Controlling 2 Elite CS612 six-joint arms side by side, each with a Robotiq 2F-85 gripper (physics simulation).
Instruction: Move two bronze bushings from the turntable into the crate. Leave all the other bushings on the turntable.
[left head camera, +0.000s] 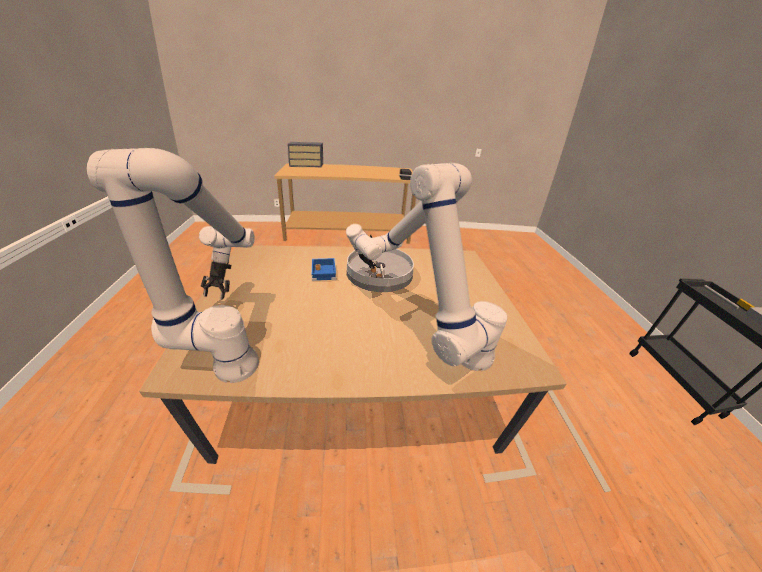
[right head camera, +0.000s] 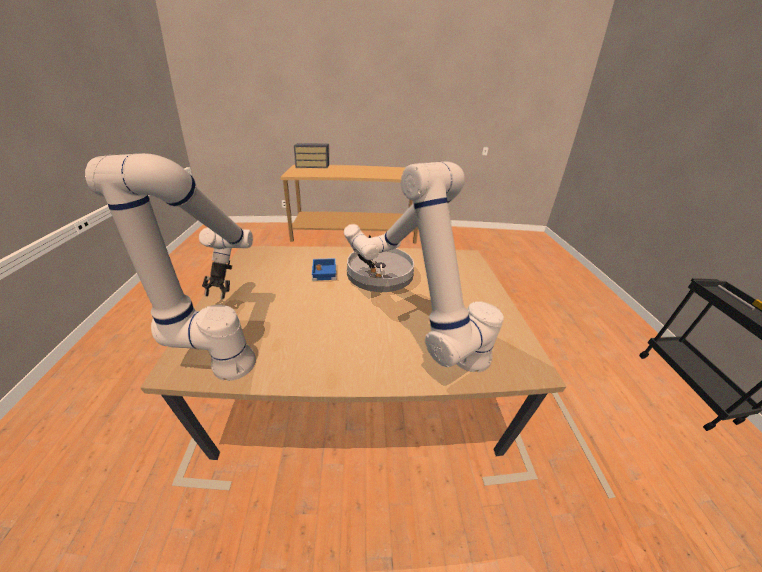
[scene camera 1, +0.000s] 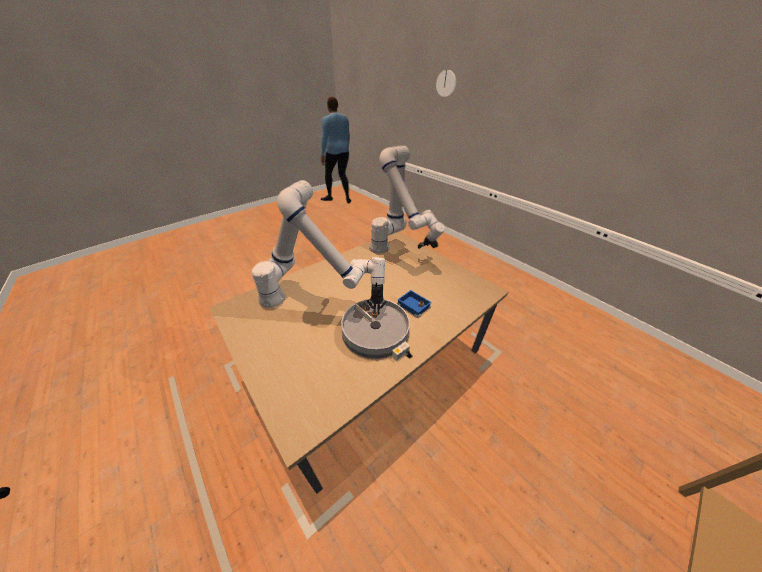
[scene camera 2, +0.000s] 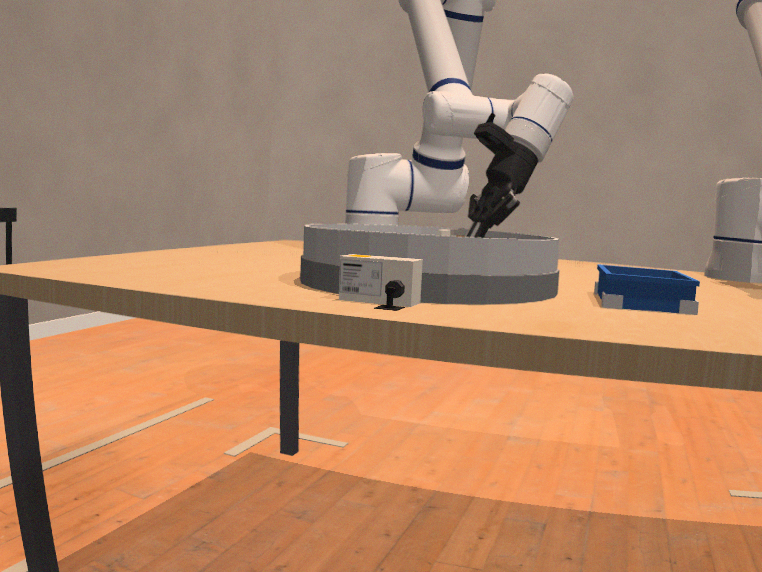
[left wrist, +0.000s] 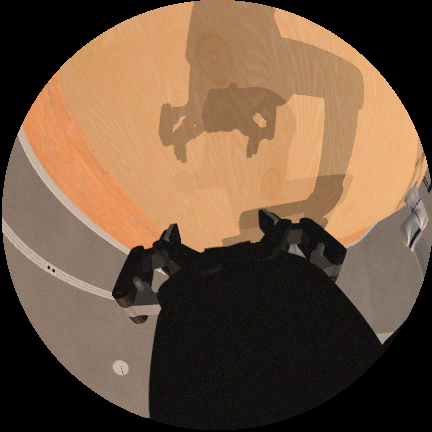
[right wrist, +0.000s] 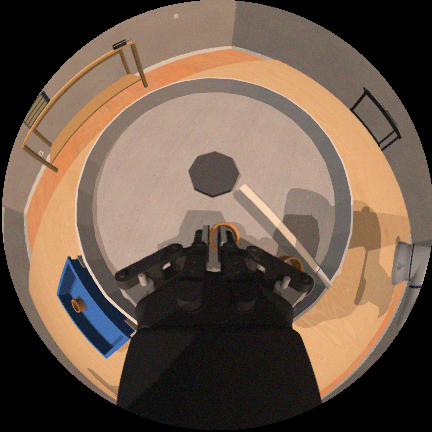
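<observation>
The grey turntable (left head camera: 379, 285) (right head camera: 379, 285) (scene camera 1: 369, 348) (scene camera 2: 492, 258) (right wrist: 215, 85) has a raised wall. My right gripper (scene camera 1: 376, 310) (scene camera 2: 475, 233) (right wrist: 213, 232) reaches down inside it, shut on the wall of a bronze bushing (right wrist: 223, 224), with one finger in the ring. Another bronze bushing (right wrist: 295, 259) shows partly behind the right finger linkage, beside the pale bar. The blue crate (left head camera: 323, 277) (right head camera: 324, 277) (scene camera 2: 646, 290) holds one bronze bushing (left head camera: 318, 267) (scene camera 1: 421, 302) (right wrist: 79, 305). My left gripper (left head camera: 215, 290) (right head camera: 216, 290) (left wrist: 218, 224) is open and empty, above the table and away from the crate.
A pale bar (right wrist: 280, 230) runs from near the turntable's dark hub (right wrist: 214, 174) to its wall. A small labelled box (scene camera 2: 381, 280) stands against the turntable's outside. A person (scene camera 1: 335, 132) stands beyond the table. A black cart (left head camera: 695, 369) stands at the right.
</observation>
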